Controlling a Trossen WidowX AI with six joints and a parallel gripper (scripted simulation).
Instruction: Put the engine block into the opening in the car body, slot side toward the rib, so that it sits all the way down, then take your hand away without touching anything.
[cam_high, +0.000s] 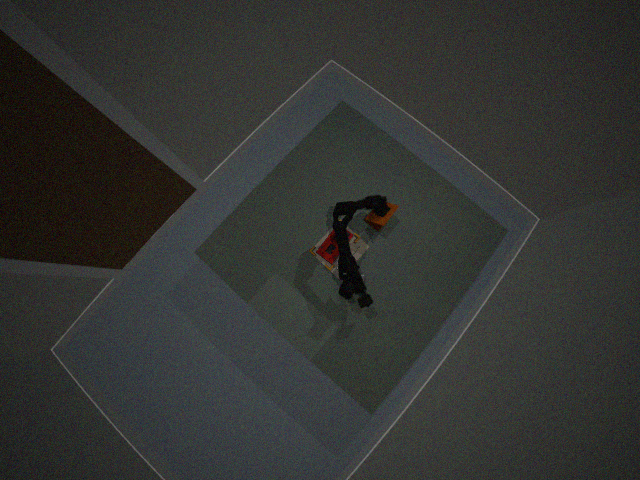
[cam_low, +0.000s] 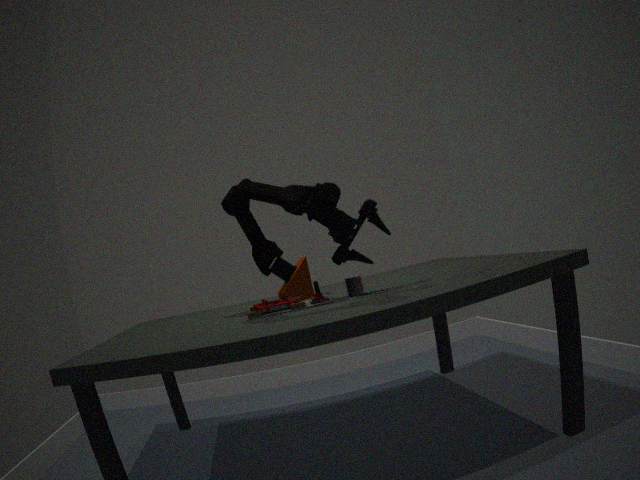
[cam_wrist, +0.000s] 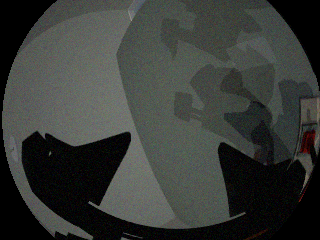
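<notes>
The engine block lies 8 cm behind my gripper tip, 8 cm to the right of it and 8 cm below it.
</notes>
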